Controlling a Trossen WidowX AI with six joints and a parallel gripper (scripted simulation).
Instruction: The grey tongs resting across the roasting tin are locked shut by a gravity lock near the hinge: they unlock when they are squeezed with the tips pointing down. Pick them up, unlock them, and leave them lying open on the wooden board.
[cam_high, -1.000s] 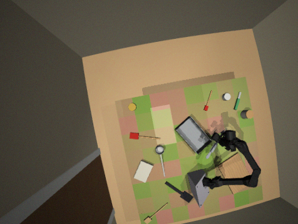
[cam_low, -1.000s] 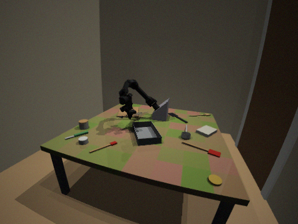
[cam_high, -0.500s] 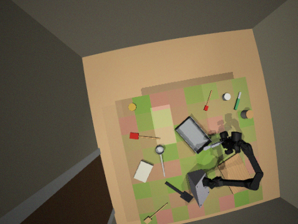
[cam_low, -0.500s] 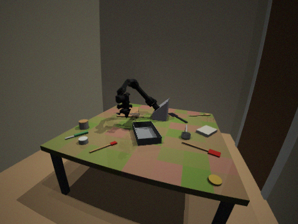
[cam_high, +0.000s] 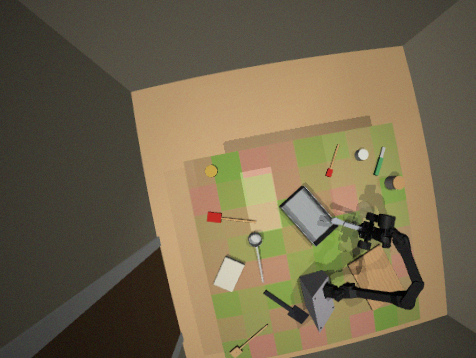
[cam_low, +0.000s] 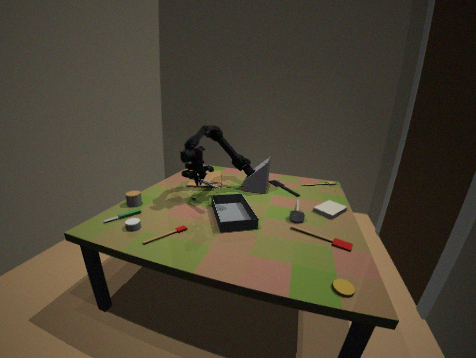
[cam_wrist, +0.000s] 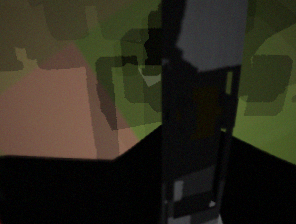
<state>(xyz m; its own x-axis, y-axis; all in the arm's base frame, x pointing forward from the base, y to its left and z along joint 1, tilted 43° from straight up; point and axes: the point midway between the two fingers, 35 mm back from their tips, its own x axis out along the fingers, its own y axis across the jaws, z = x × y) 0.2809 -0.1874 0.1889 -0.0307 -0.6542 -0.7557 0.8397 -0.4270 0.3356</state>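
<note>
My gripper tip is 40 mm below the yellow lock piece, 20 mm to the left of it and 10 mm past it. From my gripper tip the other things lie so: wooden board 390 mm behind, 100 mm to the right, 90 mm below; roasting tin 230 mm to the left, 120 mm ahead, 70 mm below; black spatula 480 mm to the left, 400 mm behind, 100 mm below.
</note>
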